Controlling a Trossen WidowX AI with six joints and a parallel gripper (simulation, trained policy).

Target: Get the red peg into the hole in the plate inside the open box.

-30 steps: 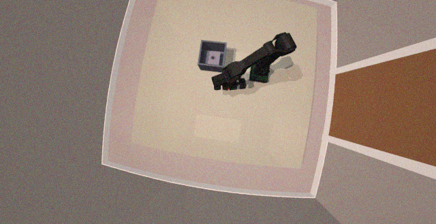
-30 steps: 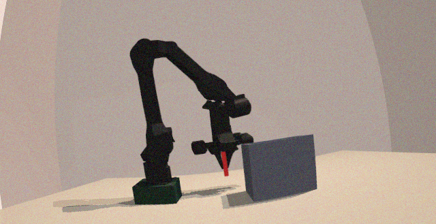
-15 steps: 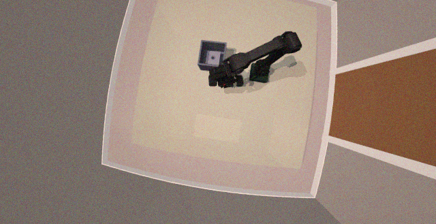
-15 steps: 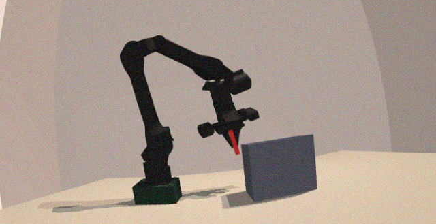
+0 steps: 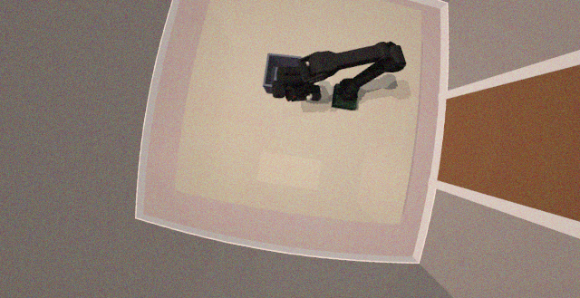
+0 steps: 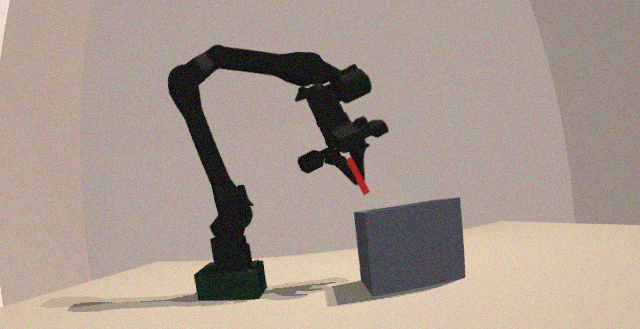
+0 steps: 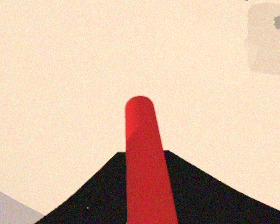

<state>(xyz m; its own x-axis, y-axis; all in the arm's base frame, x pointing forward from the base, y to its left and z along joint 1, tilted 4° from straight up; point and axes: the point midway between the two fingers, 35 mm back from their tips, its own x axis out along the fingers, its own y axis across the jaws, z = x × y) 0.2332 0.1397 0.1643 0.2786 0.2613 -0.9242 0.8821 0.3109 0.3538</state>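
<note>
My gripper tip is 15 cm above the pale plate, 13 cm to the left of it and 8 cm short of it. The rest, counted from my gripper tip: red peg 1 cm to the right, 1 cm above.
</note>
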